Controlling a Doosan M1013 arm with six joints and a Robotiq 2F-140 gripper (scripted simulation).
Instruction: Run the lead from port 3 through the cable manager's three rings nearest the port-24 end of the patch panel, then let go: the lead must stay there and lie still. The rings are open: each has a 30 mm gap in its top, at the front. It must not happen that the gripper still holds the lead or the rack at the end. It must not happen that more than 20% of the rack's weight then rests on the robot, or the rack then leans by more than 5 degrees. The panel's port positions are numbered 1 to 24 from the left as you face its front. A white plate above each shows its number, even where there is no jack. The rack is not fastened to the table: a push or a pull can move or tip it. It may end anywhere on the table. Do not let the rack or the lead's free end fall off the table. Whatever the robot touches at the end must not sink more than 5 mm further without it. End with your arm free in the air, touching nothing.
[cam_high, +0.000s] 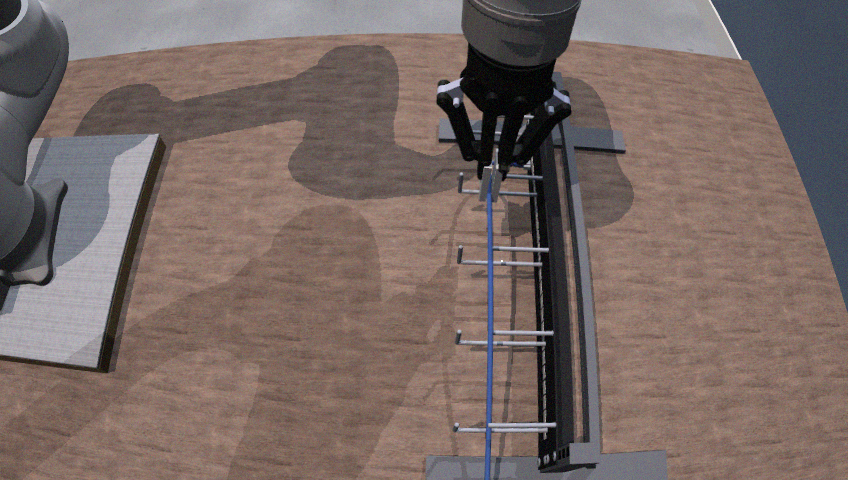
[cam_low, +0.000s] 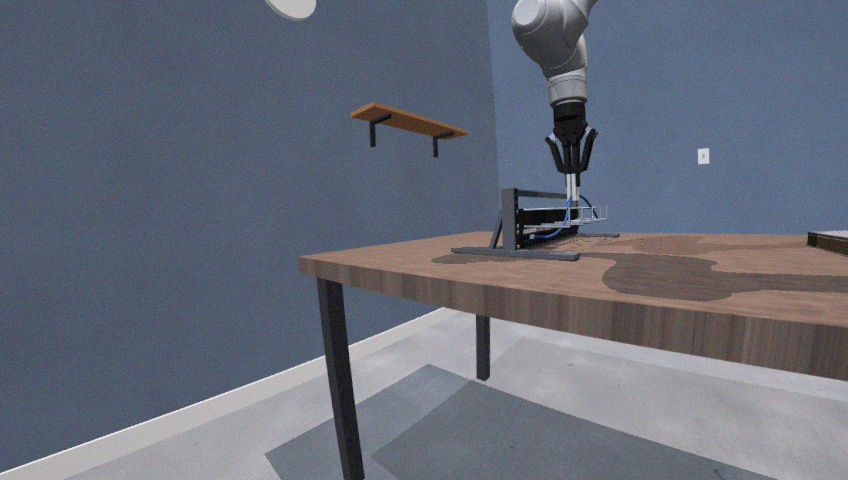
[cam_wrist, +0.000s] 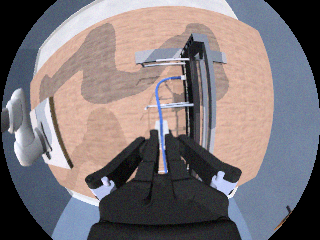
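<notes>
Now: the rack 70 mm ahead of my hand, 80 mm to the right of it and 80 mm below it.
</notes>
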